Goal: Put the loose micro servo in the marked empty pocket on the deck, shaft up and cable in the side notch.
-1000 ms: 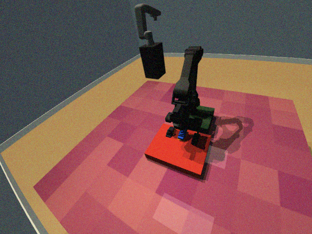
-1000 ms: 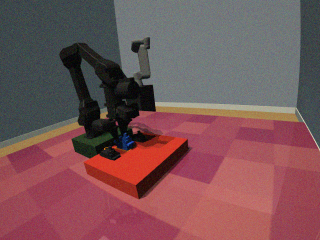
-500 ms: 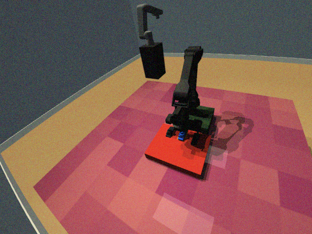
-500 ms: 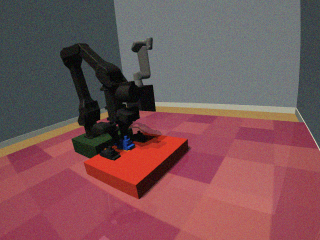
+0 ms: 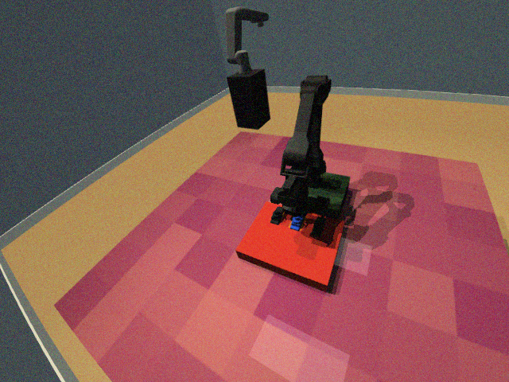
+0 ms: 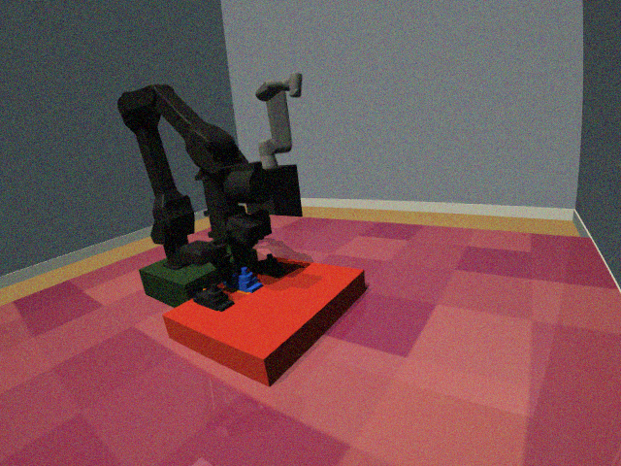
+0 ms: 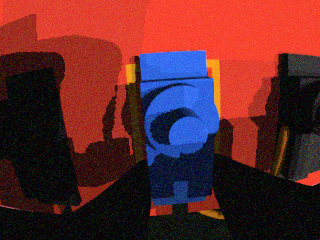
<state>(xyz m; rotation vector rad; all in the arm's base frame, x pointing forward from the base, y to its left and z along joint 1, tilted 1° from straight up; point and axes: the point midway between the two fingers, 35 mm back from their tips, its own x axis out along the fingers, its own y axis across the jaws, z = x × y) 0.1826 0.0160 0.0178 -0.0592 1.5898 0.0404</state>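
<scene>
Right now my gripper tip is 12 cm short of the red deck, 3 cm above it and 1 cm to the right of it.
</scene>
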